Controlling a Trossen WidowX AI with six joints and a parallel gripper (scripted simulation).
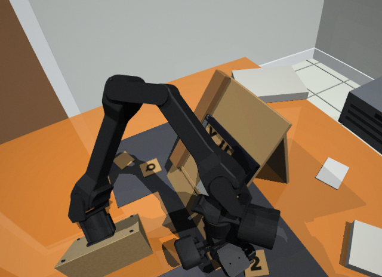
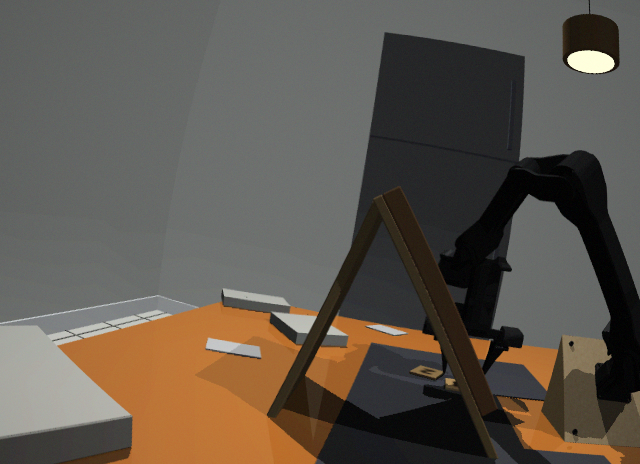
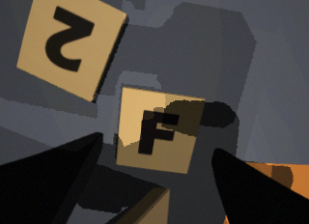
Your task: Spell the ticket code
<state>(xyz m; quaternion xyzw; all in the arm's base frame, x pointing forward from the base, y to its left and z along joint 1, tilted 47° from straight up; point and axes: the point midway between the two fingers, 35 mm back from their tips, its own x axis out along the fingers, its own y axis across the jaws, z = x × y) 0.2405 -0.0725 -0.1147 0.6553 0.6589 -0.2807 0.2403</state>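
The f tile is 2 cm below my gripper tip. Round my gripper tip: letter tile (42 cm to the left, 14 cm behind, 2 cm below); then grey mat (14 cm to the left, 4 cm behind, 2 cm below); then white ticket (13 cm to the left, 7 cm above, 5 cm ahead).
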